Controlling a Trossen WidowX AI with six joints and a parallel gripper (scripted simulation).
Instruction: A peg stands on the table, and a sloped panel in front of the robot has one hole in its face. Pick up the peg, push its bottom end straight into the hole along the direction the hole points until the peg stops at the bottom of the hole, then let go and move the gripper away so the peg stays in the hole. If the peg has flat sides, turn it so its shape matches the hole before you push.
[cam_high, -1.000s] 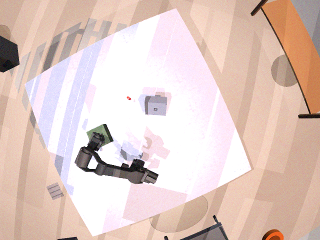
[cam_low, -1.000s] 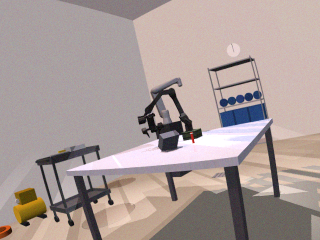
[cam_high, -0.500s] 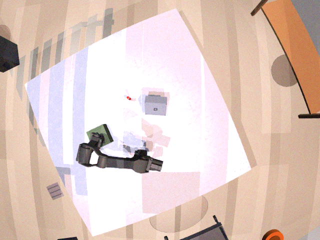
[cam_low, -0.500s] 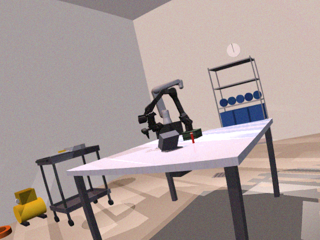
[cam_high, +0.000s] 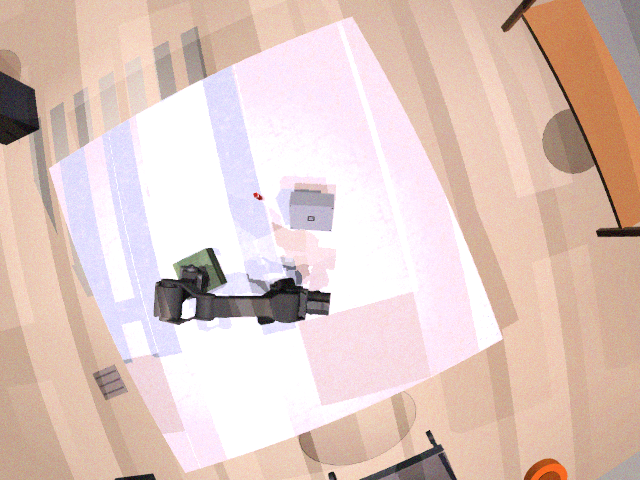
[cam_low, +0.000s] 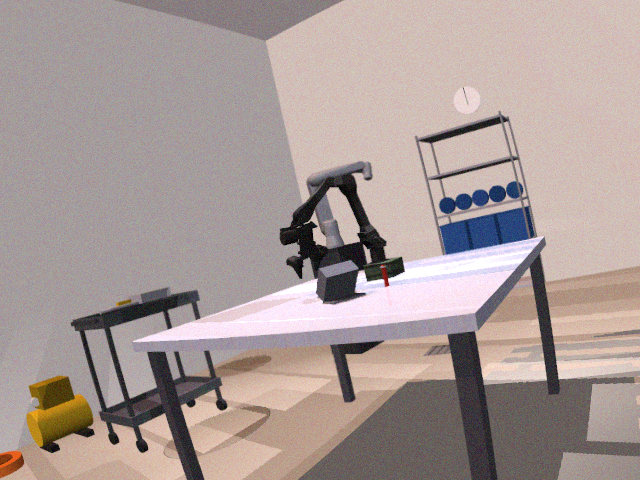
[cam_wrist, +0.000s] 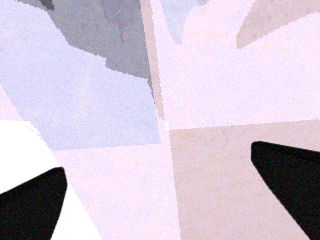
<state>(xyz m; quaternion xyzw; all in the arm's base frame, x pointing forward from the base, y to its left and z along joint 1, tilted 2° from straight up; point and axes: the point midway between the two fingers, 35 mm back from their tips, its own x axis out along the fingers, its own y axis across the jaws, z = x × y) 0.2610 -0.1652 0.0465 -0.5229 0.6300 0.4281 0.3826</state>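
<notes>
The red peg is 370 mm to the left of my gripper tip and 30 mm below it. Round my gripper tip: panel 280 mm to the left, 150 mm ahead, 20 mm below.
</notes>
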